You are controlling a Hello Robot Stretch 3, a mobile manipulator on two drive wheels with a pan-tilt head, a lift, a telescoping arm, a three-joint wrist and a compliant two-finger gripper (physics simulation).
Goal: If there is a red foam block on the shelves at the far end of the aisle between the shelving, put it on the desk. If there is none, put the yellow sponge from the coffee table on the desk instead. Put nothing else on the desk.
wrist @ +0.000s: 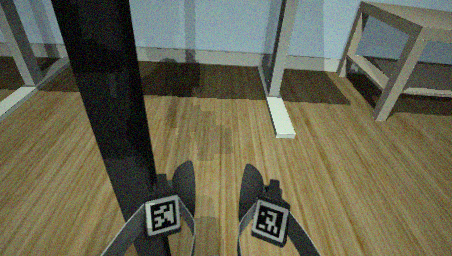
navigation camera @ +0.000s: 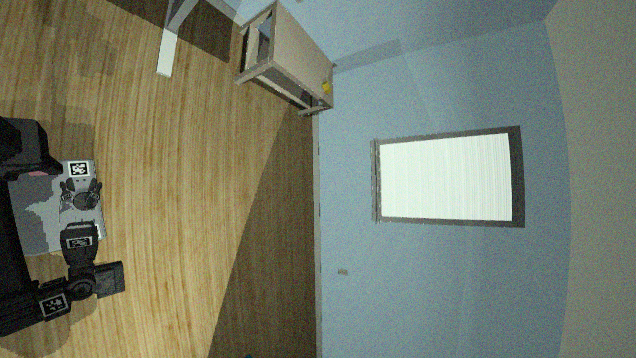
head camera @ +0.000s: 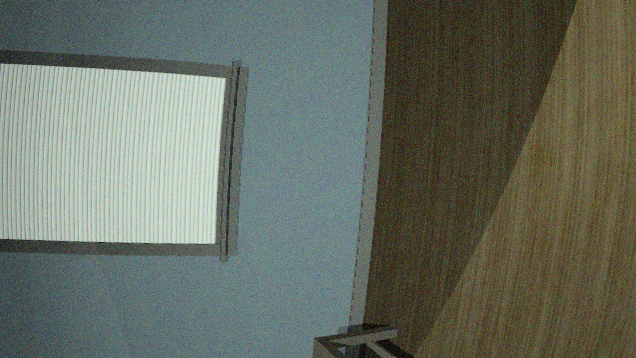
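Where they show: gripper, fingertip midpoint: [navigation camera: 82, 178]; robot's base at its link origin: [navigation camera: 85, 199].
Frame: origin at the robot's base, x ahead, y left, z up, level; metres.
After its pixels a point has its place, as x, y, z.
Note:
The coffee table [head camera: 370, 336] {1.728, 0.673, 0.168} [navigation camera: 300, 52] {1.220, 1.005, 0.451} [wrist: 420, 27] shows at the bottom edge of the head view, at the top of the navigation view and at the upper right of the wrist view. The small yellow sponge [navigation camera: 326, 87] {1.571, 0.802, 0.487} lies on its top, near one end. Parts of the desk's legs and white feet [navigation camera: 166, 52] [wrist: 281, 119] show beside the coffee table; the desk top does not show. My gripper [navigation camera: 81, 186] {0.011, 0.080, 0.480} [wrist: 217, 181] {0.011, 0.080, 0.480} is open with no object between its fingers, well apart from coffee table and desk. The shelves and a red foam block do not show.
A window [head camera: 115, 155] {1.958, -0.163, 1.339} [navigation camera: 445, 177] {1.961, -0.148, 1.476} with a dark frame is in the blue wall. A skirting board [head camera: 371, 165] {1.949, -0.177, 0.049} [navigation camera: 317, 225] {1.881, -0.706, 0.055} runs along the wall's foot. The dark mast [wrist: 110, 100] crosses the left of the wrist view. A small blue thing [navigation camera: 248, 356] {0.643, -1.524, 0.019} shows at the navigation view's bottom edge.

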